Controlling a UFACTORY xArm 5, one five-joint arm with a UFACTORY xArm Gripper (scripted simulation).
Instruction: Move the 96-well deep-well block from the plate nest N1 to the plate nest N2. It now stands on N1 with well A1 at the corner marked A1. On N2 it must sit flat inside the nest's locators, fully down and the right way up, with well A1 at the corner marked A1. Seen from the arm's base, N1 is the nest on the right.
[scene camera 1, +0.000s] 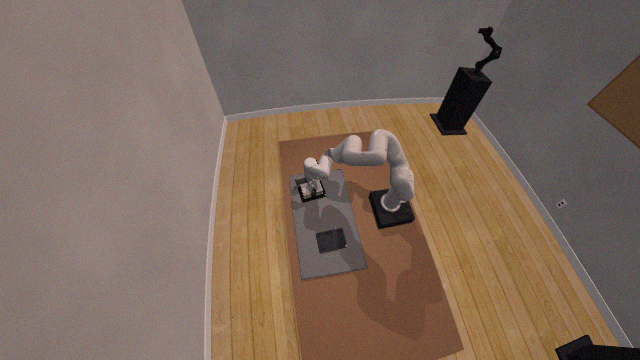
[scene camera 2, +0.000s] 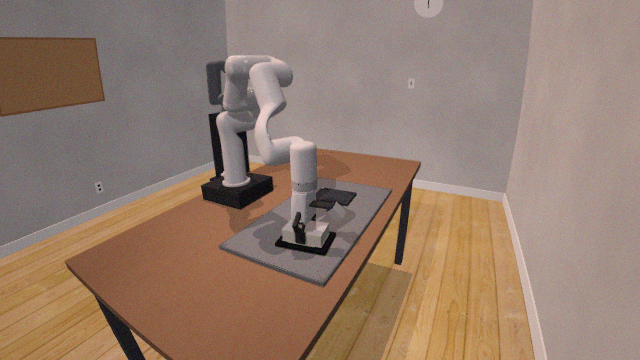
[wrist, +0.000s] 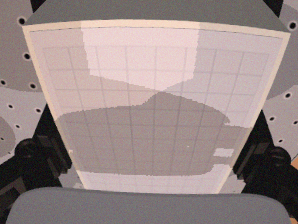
In view: my gripper (wrist: 154, 99) and a white deep-well block (scene camera 2: 316, 232).
The white deep-well block shows as well in the wrist view (wrist: 164, 104).
